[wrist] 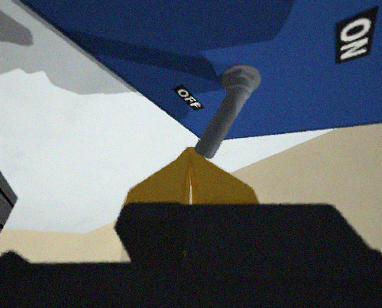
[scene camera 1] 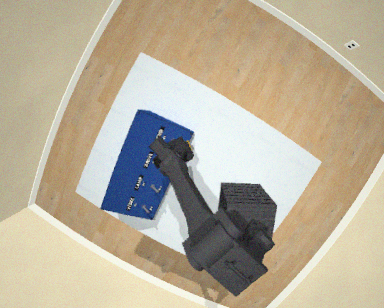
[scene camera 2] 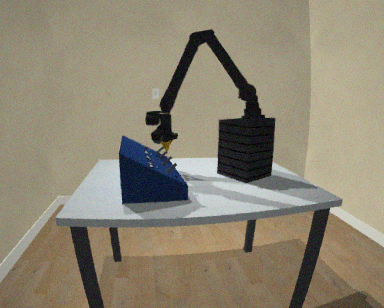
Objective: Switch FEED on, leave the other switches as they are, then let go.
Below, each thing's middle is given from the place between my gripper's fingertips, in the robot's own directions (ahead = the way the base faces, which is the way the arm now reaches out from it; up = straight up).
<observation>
I see the feed lever (wrist: pixel 211 139) 4 cm ahead of my hand, 3 cm to the left of it and 1 cm above it. From my hand the other things lie so: blue sloped switch box (scene camera 1: pixel 130 189) 21 cm to the left, 11 cm ahead, 2 cm below.
</observation>
